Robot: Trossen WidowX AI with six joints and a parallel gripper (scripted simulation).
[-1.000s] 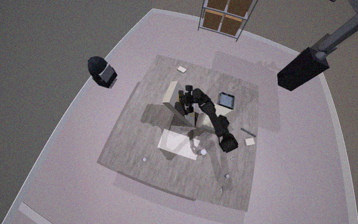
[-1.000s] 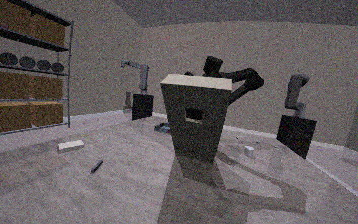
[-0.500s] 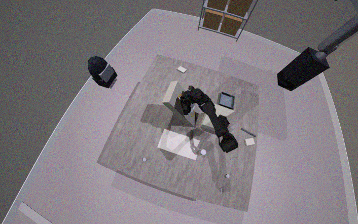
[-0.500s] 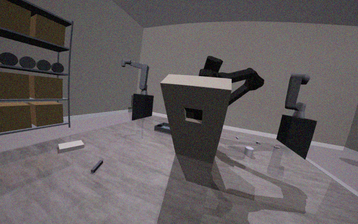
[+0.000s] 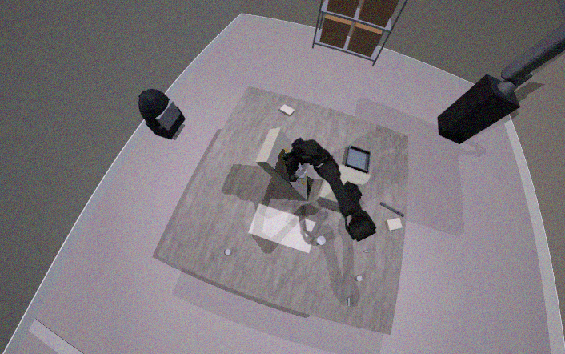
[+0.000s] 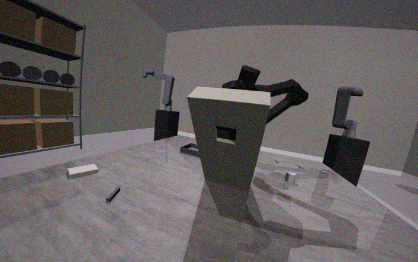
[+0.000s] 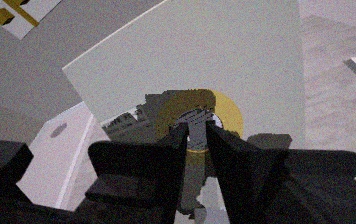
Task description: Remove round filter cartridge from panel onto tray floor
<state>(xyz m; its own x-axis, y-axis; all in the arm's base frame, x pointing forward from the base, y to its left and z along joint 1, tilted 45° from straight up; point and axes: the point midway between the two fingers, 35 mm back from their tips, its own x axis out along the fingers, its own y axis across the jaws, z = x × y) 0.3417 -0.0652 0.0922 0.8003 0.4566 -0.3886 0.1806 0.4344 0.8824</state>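
My gripper tip is 8 cm above the service panel and 4 cm past it. From my gripper tip the other things lie so: round filter cartridge 1 cm below, 1 cm ahead; tray 42 cm behind, 31 cm to the right, 24 cm below.
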